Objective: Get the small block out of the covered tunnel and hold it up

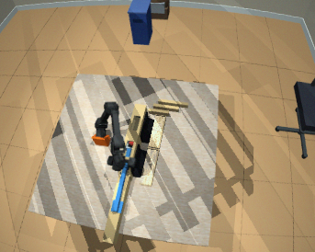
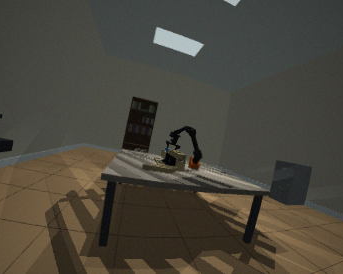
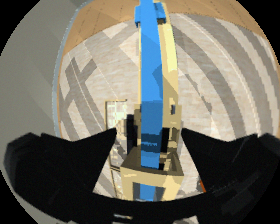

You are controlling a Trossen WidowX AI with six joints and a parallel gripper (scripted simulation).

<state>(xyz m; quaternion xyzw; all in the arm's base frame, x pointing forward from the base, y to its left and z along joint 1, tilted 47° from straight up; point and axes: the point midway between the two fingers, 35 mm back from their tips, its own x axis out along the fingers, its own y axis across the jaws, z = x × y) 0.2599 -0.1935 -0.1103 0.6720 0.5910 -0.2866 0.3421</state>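
Now: the tan covered tunnel 20 mm ahead of my gripper tip, 30 mm to the left of it and 70 mm below it. The rest, counted from my gripper tip: small red block: 10 mm behind, 200 mm to the left, 20 mm below.
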